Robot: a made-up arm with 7 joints. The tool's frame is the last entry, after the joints. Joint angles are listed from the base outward. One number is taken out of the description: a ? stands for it. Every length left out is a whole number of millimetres.
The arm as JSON. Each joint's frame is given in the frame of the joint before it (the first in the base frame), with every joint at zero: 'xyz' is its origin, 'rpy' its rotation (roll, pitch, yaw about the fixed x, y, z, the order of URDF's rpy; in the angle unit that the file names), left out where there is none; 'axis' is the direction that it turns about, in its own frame. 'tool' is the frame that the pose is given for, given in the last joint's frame.
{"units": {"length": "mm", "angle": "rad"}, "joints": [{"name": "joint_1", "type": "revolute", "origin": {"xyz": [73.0, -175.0, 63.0], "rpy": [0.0, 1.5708, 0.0]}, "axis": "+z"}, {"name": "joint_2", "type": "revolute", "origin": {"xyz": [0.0, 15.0, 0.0], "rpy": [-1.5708, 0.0, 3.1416]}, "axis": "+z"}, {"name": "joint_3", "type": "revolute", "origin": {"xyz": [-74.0, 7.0, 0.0], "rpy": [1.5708, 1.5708, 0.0]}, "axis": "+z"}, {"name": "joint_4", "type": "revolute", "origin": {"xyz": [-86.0, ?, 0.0], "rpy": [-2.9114, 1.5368, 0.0]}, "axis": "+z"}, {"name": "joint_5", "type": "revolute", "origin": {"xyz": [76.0, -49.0, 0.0], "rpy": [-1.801, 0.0, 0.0]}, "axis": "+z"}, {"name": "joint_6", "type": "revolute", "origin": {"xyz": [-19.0, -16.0, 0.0], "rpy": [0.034, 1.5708, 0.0]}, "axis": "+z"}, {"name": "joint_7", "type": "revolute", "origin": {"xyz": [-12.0, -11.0, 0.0], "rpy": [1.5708, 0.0, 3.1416]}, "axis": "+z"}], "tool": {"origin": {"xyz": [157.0, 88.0, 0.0], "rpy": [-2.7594, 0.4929, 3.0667]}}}
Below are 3 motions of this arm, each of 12 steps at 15 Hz.
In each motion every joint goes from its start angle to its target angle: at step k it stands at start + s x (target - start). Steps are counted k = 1, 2, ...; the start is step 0. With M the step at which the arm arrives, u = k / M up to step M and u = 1 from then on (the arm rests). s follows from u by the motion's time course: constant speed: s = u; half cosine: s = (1 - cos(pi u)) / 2; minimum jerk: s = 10 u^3 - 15 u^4 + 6 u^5.
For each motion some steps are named. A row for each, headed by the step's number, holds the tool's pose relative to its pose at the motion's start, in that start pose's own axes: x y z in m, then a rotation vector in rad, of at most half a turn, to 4 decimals.
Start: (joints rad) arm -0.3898 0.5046 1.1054 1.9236 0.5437 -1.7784 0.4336
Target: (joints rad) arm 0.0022 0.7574 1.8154 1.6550 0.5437 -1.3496 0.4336
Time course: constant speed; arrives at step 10
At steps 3, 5, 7, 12:
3: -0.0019 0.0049 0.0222 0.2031 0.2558 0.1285
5: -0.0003 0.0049 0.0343 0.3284 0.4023 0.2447
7: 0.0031 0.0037 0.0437 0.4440 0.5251 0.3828
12: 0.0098 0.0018 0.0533 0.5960 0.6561 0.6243

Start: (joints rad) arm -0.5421 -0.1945 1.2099 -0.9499 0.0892 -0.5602 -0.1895
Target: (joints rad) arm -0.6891 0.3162 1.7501 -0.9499 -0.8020 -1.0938 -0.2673
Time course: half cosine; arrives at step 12
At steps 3, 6, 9, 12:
3: 0.0152 -0.0005 -0.0010 0.1044 -0.1647 -0.1132
6: 0.0699 -0.0020 -0.0061 0.2632 -0.5439 -0.4528
9: 0.1489 -0.0222 -0.0105 0.2711 -0.8744 -0.8708
12: 0.1853 -0.0418 -0.0126 0.2261 -0.9896 -1.0603

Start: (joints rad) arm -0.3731 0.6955 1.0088 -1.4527 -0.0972 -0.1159 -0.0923
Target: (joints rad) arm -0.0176 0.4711 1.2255 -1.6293 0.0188 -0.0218 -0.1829
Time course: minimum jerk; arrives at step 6
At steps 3, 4, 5, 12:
3: 0.0076 -0.0047 0.0428 0.0552 -0.2017 -0.0675
4: 0.0081 -0.0111 0.0713 0.0995 -0.3112 -0.1203
5: 0.0066 -0.0165 0.0893 0.1310 -0.3740 -0.1561
12: 0.0061 -0.0178 0.0931 0.1379 -0.3865 -0.1637

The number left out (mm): 147.0
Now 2 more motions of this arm.
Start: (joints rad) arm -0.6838 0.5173 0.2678 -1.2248 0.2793 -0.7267 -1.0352
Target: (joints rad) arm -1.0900 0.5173 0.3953 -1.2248 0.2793 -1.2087 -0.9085
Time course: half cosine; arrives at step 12
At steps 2, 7, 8, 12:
2: -0.0013 -0.0017 -0.0044 -0.0121 -0.0007 0.0106
7: -0.0136 -0.0164 -0.0433 -0.1067 -0.0202 0.1021
8: -0.0165 -0.0197 -0.0520 -0.1253 -0.0274 0.1221
12: -0.0227 -0.0266 -0.0703 -0.1617 -0.0458 0.1640

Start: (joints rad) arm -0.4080 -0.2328 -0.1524 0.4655 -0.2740 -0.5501 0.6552
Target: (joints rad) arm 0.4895 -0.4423 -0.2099 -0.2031 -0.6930 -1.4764 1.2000
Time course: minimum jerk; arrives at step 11
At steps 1, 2, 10, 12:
1: 0.0003 0.0005 -0.0013 0.0024 -0.0137 -0.0040
2: 0.0029 0.0039 -0.0085 0.0177 -0.0941 -0.0279
10: 0.1688 0.0667 0.0875 0.9730 -1.8223 -0.9514
12: 0.1692 0.0662 0.0897 0.9831 -1.8315 -0.9597

